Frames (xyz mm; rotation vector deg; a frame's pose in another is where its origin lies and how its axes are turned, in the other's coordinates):
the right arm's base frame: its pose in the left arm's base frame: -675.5 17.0 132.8 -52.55 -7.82 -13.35
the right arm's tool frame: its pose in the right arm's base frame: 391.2 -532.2 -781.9 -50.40 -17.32 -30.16
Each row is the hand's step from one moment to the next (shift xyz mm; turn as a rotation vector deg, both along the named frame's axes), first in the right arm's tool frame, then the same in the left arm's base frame.
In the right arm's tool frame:
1: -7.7 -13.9 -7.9 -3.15 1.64 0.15
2: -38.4 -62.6 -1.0 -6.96 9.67 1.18
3: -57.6 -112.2 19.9 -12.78 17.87 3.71
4: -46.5 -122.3 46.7 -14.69 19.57 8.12
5: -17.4 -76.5 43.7 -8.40 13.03 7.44
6: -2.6 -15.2 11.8 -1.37 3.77 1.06
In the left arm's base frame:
1: -16.2 -4.0 6.0 -1.12 -0.54 -3.33
2: -70.2 14.7 15.8 1.77 -2.14 -11.65
3: -114.4 47.8 30.5 3.57 -2.49 -21.85
4: -109.1 77.0 38.3 4.05 1.09 -25.44
5: -57.6 62.8 28.4 4.01 2.76 -16.49
6: -10.3 15.5 5.4 1.75 -0.17 -3.76

